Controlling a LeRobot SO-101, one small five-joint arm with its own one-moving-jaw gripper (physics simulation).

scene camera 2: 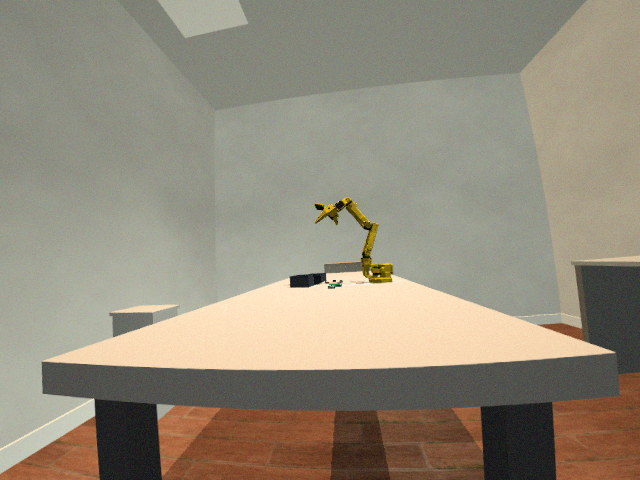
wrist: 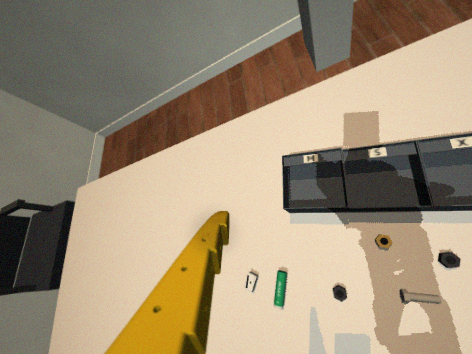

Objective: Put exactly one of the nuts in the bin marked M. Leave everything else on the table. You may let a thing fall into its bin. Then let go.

Scene:
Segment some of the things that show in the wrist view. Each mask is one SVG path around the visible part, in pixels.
A dark bin row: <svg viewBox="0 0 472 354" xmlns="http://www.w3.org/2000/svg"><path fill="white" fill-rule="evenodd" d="M472 133L342 149L341 147L282 155L283 209L288 213L472 211Z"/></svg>

